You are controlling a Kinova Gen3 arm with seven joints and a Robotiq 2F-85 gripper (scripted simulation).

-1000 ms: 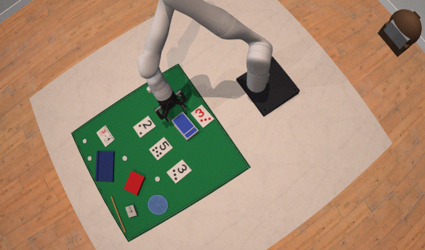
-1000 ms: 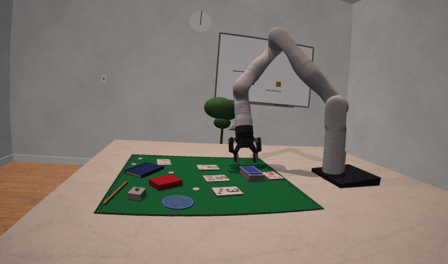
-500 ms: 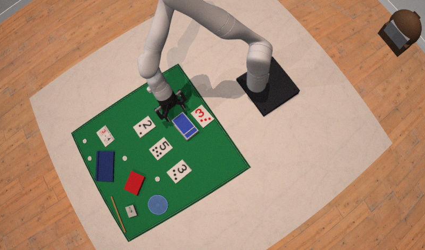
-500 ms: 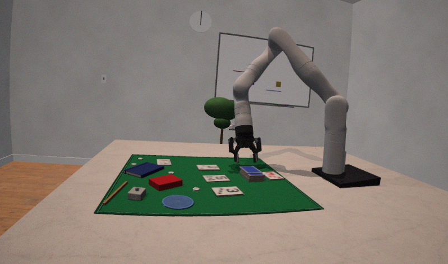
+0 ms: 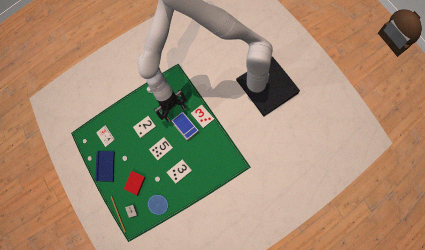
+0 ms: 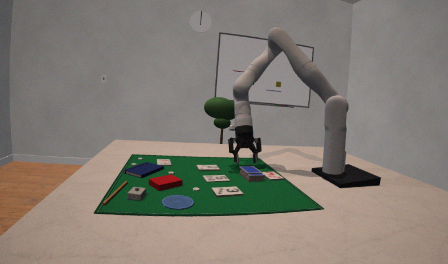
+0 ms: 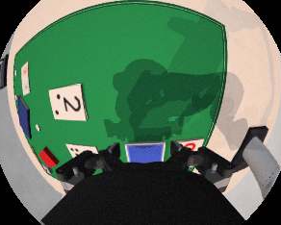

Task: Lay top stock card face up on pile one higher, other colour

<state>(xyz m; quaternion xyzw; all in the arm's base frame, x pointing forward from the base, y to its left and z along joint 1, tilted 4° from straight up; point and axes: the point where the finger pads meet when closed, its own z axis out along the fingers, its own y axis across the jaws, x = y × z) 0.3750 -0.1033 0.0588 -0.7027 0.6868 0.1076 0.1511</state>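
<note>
Right now my hand is 50 mm to the right of the card and 20 mm above it. Also, from my hand: book: 410 mm ahead, 30 mm to the right, 40 mm below; then green mat: 180 mm ahead, 50 mm to the left, 60 mm below; then red box: 330 mm ahead, 120 mm to the left, 40 mm below.
</note>
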